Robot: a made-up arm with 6 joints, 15 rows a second.
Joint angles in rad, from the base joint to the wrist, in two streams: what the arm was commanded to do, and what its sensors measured. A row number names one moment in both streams.
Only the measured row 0 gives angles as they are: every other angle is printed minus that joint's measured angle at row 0.
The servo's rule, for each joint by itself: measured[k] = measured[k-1] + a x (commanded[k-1-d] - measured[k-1]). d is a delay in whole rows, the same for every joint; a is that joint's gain. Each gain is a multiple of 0.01, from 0.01 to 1. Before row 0 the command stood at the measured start. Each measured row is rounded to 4 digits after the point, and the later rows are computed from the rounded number. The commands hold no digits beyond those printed.
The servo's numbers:
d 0
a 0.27 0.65 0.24 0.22 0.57 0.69
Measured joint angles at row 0: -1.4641 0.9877 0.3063 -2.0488 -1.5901 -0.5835
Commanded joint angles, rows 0 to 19: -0.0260 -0.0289 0.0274 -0.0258 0.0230 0.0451; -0.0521 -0.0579 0.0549 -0.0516 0.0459 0.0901; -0.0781 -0.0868 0.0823 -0.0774 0.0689 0.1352; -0.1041 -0.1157 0.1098 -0.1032 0.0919 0.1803; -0.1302 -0.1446 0.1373 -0.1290 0.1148 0.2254; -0.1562 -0.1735 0.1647 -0.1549 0.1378 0.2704; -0.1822 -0.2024 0.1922 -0.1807 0.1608 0.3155; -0.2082 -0.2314 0.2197 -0.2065 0.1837 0.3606; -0.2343 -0.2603 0.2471 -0.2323 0.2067 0.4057; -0.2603 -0.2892 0.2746 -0.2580 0.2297 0.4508; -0.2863 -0.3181 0.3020 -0.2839 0.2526 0.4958; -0.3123 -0.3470 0.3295 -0.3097 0.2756 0.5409; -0.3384 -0.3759 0.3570 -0.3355 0.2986 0.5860; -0.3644 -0.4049 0.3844 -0.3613 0.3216 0.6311; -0.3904 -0.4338 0.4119 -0.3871 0.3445 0.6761; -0.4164 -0.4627 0.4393 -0.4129 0.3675 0.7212; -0.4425 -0.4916 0.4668 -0.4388 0.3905 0.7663; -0.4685 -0.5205 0.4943 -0.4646 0.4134 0.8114; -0.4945 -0.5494 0.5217 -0.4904 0.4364 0.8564; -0.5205 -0.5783 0.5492 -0.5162 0.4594 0.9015
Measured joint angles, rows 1 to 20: -0.0070 -0.0188 0.0066 -0.0057 0.0131 0.0311; -0.0192 -0.0442 0.0182 -0.0158 0.0318 0.0718; -0.0351 -0.0719 0.0336 -0.0294 0.0529 0.1155; -0.0537 -0.1004 0.0519 -0.0456 0.0751 0.1602; -0.0744 -0.1291 0.0724 -0.0639 0.0977 0.2052; -0.0965 -0.1580 0.0946 -0.0839 0.1206 0.2502; -0.1196 -0.1869 0.1180 -0.1052 0.1435 0.2953; -0.1435 -0.2158 0.1424 -0.1275 0.1664 0.3404; -0.1680 -0.2447 0.1675 -0.1506 0.1894 0.3855; -0.1929 -0.2736 0.1932 -0.1742 0.2124 0.4306; -0.2181 -0.3025 0.2193 -0.1983 0.2353 0.4756; -0.2435 -0.3314 0.2457 -0.2228 0.2583 0.5207; -0.2691 -0.3603 0.2724 -0.2476 0.2813 0.5658; -0.2948 -0.3893 0.2993 -0.2726 0.3043 0.6109; -0.3206 -0.4182 0.3263 -0.2978 0.3272 0.6559; -0.3465 -0.4471 0.3534 -0.3231 0.3502 0.7010; -0.3724 -0.4760 0.3806 -0.3486 0.3732 0.7461; -0.3983 -0.5049 0.4079 -0.3741 0.3961 0.7912; -0.4243 -0.5338 0.4352 -0.3997 0.4191 0.8362; -0.4503 -0.5627 0.4626 -0.4253 0.4421 0.8813
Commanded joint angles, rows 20 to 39: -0.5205 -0.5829 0.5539 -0.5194 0.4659 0.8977; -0.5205 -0.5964 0.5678 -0.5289 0.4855 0.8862; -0.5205 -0.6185 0.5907 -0.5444 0.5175 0.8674; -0.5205 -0.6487 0.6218 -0.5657 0.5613 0.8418; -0.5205 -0.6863 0.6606 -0.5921 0.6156 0.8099; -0.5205 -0.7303 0.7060 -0.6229 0.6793 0.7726; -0.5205 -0.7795 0.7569 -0.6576 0.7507 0.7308; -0.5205 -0.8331 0.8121 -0.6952 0.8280 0.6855; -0.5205 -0.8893 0.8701 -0.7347 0.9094 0.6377; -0.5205 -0.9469 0.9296 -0.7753 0.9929 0.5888; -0.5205 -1.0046 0.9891 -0.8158 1.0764 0.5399; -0.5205 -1.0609 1.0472 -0.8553 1.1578 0.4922; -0.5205 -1.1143 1.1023 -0.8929 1.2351 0.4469; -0.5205 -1.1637 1.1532 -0.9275 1.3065 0.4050; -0.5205 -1.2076 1.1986 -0.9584 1.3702 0.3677; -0.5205 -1.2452 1.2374 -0.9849 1.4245 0.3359; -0.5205 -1.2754 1.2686 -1.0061 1.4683 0.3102; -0.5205 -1.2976 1.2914 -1.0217 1.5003 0.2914; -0.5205 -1.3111 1.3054 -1.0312 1.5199 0.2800; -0.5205 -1.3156 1.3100 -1.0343 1.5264 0.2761
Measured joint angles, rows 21 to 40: -0.4693 -0.5758 0.4845 -0.4460 0.4557 0.8926; -0.4831 -0.5892 0.5045 -0.4642 0.4727 0.8882; -0.4932 -0.6082 0.5252 -0.4818 0.4982 0.8738; -0.5006 -0.6345 0.5484 -0.5003 0.5342 0.8517; -0.5060 -0.6682 0.5753 -0.5205 0.5806 0.8229; -0.5099 -0.7086 0.6067 -0.5430 0.6369 0.7882; -0.5128 -0.7547 0.6427 -0.5682 0.7018 0.7486; -0.5149 -0.8057 0.6834 -0.5961 0.7737 0.7051; -0.5164 -0.8600 0.7282 -0.6266 0.8510 0.6586; -0.5175 -0.9165 0.7765 -0.6593 0.9319 0.6104; -0.5183 -0.9738 0.8275 -0.6937 1.0143 0.5618; -0.5189 -1.0304 0.8802 -0.7293 1.0961 0.5138; -0.5193 -1.0849 0.9335 -0.7653 1.1753 0.4676; -0.5196 -1.1361 0.9862 -0.8010 1.2501 0.4244; -0.5198 -1.1826 1.0372 -0.8356 1.3186 0.3853; -0.5200 -1.2233 1.0852 -0.8684 1.3790 0.3512; -0.5201 -1.2572 1.1292 -0.8987 1.4299 0.3229; -0.5202 -1.2835 1.1681 -0.9258 1.4700 0.3012; -0.5203 -1.3014 1.2011 -0.9490 1.4984 0.2866; -0.5204 -1.3106 1.2272 -0.9678 1.5144 0.2794
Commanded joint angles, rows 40 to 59: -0.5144 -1.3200 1.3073 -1.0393 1.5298 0.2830; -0.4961 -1.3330 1.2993 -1.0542 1.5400 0.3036; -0.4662 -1.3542 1.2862 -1.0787 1.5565 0.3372; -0.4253 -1.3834 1.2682 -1.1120 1.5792 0.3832; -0.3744 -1.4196 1.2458 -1.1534 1.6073 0.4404; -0.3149 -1.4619 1.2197 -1.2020 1.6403 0.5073; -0.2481 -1.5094 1.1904 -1.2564 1.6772 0.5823; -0.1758 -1.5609 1.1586 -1.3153 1.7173 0.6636; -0.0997 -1.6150 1.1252 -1.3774 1.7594 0.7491; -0.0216 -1.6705 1.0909 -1.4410 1.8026 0.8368; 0.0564 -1.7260 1.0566 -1.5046 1.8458 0.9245; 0.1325 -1.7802 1.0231 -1.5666 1.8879 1.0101; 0.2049 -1.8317 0.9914 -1.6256 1.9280 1.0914; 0.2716 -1.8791 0.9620 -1.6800 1.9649 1.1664; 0.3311 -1.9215 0.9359 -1.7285 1.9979 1.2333; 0.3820 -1.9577 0.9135 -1.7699 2.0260 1.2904; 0.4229 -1.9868 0.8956 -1.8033 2.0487 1.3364; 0.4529 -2.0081 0.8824 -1.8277 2.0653 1.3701; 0.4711 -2.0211 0.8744 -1.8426 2.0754 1.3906; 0.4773 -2.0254 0.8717 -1.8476 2.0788 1.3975
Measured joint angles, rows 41 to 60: -0.5188 -1.3167 1.2464 -0.9835 1.5232 0.2819; -0.5127 -1.3273 1.2591 -0.9991 1.5328 0.2969; -0.5001 -1.3448 1.2656 -1.0166 1.5463 0.3247; -0.4799 -1.3699 1.2662 -1.0376 1.5651 0.3651; -0.4514 -1.4022 1.2613 -1.0631 1.5892 0.4171; -0.4145 -1.4410 1.2513 -1.0937 1.6183 0.4793; -0.3696 -1.4855 1.2367 -1.1295 1.6519 0.5504; -0.3173 -1.5345 1.2180 -1.1704 1.6892 0.6285; -0.2585 -1.5868 1.1957 -1.2159 1.7292 0.7117; -0.1945 -1.6412 1.1705 -1.2654 1.7710 0.7980; -0.1268 -1.6963 1.1432 -1.3180 1.8136 0.8853; -0.0568 -1.7508 1.1144 -1.3727 1.8560 0.9714; 0.0139 -1.8034 1.0849 -1.4283 1.8970 1.0542; 0.0835 -1.8526 1.0554 -1.4837 1.9357 1.1316; 0.1504 -1.8974 1.0267 -1.5376 1.9712 1.2018; 0.2129 -1.9366 0.9995 -1.5887 2.0024 1.2629; 0.2696 -1.9692 0.9746 -1.6359 2.0288 1.3136; 0.3191 -1.9945 0.9525 -1.6781 2.0496 1.3526; 0.3601 -2.0118 0.9338 -1.7143 2.0643 1.3788; 0.3917 -2.0206 0.9189 -1.7436 2.0726 1.3917
